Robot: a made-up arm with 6 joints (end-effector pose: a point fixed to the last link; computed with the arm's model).
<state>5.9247 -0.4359 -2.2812 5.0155 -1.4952 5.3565</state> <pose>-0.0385 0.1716 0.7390 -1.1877 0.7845 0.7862</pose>
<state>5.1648 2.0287 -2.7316 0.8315 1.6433 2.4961</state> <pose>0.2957 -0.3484 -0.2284 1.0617 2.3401 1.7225</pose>
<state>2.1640 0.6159 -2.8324 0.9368 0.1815 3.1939</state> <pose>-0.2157 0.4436 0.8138 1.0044 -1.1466 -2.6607</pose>
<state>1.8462 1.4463 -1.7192 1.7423 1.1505 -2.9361</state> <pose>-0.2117 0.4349 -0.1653 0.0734 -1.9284 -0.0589</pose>
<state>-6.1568 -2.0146 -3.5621 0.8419 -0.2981 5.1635</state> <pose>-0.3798 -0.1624 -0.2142 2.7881 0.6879 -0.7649</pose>
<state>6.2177 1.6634 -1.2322 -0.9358 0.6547 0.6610</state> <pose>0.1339 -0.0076 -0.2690 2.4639 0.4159 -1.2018</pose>
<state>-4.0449 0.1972 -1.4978 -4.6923 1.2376 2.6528</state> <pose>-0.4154 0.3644 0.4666 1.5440 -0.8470 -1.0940</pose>
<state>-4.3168 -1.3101 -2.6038 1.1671 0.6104 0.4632</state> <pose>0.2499 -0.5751 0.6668 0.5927 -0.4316 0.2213</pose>
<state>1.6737 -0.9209 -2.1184 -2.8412 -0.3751 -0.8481</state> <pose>-0.0406 -0.0665 0.8315 -0.4872 0.1105 1.1096</pose>
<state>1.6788 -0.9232 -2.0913 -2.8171 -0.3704 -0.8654</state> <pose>-0.0445 -0.0601 0.8288 -0.5076 0.1126 1.1213</pose>
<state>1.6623 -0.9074 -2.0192 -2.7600 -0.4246 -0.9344</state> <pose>-0.0589 -0.0264 0.8097 -0.6482 0.1370 1.0882</pose>
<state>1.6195 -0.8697 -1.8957 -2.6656 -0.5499 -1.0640</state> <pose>-0.0810 0.0297 0.7653 -0.9264 0.1705 1.0063</pose>
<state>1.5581 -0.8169 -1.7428 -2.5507 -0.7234 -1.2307</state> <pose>-0.1004 0.0816 0.7010 -1.2809 0.1818 0.9133</pose>
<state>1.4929 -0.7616 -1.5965 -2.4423 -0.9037 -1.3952</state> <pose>-0.1110 0.1101 0.6394 -1.6153 0.1579 0.8600</pose>
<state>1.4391 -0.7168 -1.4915 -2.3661 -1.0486 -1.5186</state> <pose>-0.1138 0.1186 0.5992 -1.8522 0.1184 0.8553</pose>
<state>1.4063 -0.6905 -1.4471 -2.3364 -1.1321 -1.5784</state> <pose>-0.1122 0.1194 0.5821 -1.9698 0.0933 0.8593</pose>
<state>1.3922 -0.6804 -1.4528 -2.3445 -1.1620 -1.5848</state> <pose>-0.1088 0.1190 0.5794 -2.0007 0.0917 0.8442</pose>
